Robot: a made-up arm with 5 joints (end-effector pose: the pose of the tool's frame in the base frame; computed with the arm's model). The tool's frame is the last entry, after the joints. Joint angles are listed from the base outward.
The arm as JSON. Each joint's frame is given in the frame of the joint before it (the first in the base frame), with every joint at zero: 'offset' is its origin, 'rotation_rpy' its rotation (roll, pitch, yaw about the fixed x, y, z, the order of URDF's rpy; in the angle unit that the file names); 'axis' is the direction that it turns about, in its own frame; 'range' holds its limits. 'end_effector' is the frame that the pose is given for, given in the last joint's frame.
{
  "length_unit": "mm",
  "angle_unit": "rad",
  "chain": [
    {
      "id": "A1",
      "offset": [
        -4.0,
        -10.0,
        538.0
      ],
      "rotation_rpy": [
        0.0,
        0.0,
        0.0
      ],
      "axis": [
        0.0,
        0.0,
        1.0
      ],
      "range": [
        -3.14,
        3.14
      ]
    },
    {
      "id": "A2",
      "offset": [
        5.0,
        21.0,
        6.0
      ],
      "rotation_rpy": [
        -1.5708,
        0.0,
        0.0
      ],
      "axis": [
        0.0,
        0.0,
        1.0
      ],
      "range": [
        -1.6,
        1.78
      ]
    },
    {
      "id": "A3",
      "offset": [
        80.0,
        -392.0,
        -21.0
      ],
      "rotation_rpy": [
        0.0,
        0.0,
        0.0
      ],
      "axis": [
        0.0,
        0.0,
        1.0
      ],
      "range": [
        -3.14,
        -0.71
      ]
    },
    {
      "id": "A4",
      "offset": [
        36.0,
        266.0,
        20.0
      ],
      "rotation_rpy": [
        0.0,
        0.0,
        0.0
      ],
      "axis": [
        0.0,
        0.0,
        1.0
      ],
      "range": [
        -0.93,
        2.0
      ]
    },
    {
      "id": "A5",
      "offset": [
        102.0,
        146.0,
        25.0
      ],
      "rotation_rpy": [
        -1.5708,
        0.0,
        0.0
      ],
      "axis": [
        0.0,
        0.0,
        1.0
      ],
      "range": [
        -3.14,
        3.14
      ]
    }
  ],
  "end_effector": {
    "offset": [
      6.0,
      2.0,
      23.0
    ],
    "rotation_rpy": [
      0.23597,
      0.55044,
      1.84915
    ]
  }
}
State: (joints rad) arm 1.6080 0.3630 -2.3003 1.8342 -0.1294
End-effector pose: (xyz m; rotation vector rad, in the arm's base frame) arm -0.0693 0.5674 0.8540 -2.7343 0.1030 -0.7841
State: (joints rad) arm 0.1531 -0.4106 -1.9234 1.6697 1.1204
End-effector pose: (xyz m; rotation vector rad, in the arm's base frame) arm 0.2612 0.0701 1.0756 -0.4144 2.9191 -0.4805
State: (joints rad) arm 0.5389 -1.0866 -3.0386 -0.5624 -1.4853
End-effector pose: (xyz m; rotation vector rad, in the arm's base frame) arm -0.6460 -0.3347 0.8144 2.4608 0.2593 -1.2550
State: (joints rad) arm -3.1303 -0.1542 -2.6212 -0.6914 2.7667
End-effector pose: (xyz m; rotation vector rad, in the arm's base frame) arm 0.0557 -0.0540 1.3345 0.3552 0.4575 -1.7643
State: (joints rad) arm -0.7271 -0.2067 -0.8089 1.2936 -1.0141
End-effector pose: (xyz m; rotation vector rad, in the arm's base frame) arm 0.2559 -0.1756 0.6426 2.1517 -1.9310 0.4004
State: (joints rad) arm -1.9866 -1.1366 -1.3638 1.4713 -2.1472
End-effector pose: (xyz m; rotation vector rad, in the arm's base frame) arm 0.0388 -0.0397 1.0151 1.3499 -1.0899 0.9748
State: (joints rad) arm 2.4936 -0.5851 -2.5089 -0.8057 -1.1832
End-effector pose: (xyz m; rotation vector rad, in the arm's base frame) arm 0.2541 -0.2678 1.2321 0.6682 1.1631 0.0131
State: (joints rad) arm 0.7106 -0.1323 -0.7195 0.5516 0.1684
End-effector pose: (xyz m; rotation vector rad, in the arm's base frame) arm 0.2788 0.2888 0.6654 -2.2464 1.7660 -0.9472
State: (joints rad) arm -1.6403 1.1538 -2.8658 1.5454 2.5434
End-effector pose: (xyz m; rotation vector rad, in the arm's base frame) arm -0.0148 -0.7878 0.5519 -2.8753 -0.5143 -0.7071
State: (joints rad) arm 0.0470 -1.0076 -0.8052 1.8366 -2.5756
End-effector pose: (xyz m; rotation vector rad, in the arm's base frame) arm 0.0534 0.0427 0.7483 -2.4333 -1.0775 -0.5464
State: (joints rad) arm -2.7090 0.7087 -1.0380 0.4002 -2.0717
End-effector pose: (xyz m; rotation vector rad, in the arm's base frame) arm -0.4633 -0.2785 0.3738 0.9428 -2.5472 0.5397
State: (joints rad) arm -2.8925 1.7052 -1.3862 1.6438 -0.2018
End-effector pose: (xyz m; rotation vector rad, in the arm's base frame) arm -0.1249 -0.0864 0.1128 0.5256 1.6360 1.7743
